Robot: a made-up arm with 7 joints. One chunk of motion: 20 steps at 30 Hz.
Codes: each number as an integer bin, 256 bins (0 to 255) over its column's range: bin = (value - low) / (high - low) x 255, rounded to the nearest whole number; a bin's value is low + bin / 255 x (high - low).
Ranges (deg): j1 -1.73..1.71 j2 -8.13..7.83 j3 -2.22..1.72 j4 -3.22..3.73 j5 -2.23..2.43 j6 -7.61..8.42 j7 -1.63..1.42
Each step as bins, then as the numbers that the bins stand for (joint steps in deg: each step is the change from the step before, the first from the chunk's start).
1 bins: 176 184 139 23 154 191 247
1 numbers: 0.644 3.386 -0.072 -2.593 0.584 4.397 1.324
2 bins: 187 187 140 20 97 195 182
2 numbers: 0.793 3.574 -0.057 -2.675 -0.457 4.648 0.547
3 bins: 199 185 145 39 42 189 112
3 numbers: 0.955 3.449 0.020 -2.157 -1.462 4.271 -0.290
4 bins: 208 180 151 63 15 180 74
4 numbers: 1.076 3.136 0.113 -1.503 -1.956 3.705 -0.745
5 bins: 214 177 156 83 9 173 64
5 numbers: 1.157 2.948 0.190 -0.958 -2.066 3.265 -0.865
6 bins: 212 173 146 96 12 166 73
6 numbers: 1.130 2.698 0.036 -0.604 -2.011 2.825 -0.757
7 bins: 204 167 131 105 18 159 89
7 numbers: 1.022 2.322 -0.196 -0.358 -1.901 2.385 -0.565
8 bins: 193 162 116 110 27 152 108
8 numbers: 0.874 2.009 -0.428 -0.222 -1.737 1.945 -0.338
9 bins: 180 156 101 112 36 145 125
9 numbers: 0.698 1.634 -0.659 -0.167 -1.572 1.505 -0.135
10 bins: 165 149 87 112 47 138 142
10 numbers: 0.496 1.196 -0.876 -0.167 -1.371 1.065 0.068
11 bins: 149 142 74 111 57 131 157
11 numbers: 0.280 0.758 -1.077 -0.195 -1.188 0.625 0.248
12 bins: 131 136 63 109 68 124 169
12 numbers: 0.037 0.382 -1.247 -0.249 -0.987 0.185 0.391
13 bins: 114 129 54 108 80 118 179
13 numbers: -0.192 -0.056 -1.386 -0.276 -0.768 -0.192 0.511
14 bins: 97 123 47 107 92 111 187
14 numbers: -0.421 -0.432 -1.494 -0.304 -0.549 -0.632 0.607
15 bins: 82 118 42 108 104 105 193
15 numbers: -0.624 -0.745 -1.571 -0.276 -0.329 -1.009 0.678
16 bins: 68 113 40 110 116 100 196
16 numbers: -0.813 -1.058 -1.602 -0.222 -0.110 -1.324 0.714
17 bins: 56 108 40 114 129 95 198
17 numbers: -0.975 -1.370 -1.602 -0.113 0.127 -1.638 0.738
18 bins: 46 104 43 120 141 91 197
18 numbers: -1.109 -1.621 -1.556 0.051 0.347 -1.889 0.726
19 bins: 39 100 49 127 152 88 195
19 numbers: -1.204 -1.871 -1.463 0.241 0.548 -2.078 0.702
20 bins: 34 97 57 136 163 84 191
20 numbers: -1.271 -2.059 -1.339 0.487 0.749 -2.330 0.655
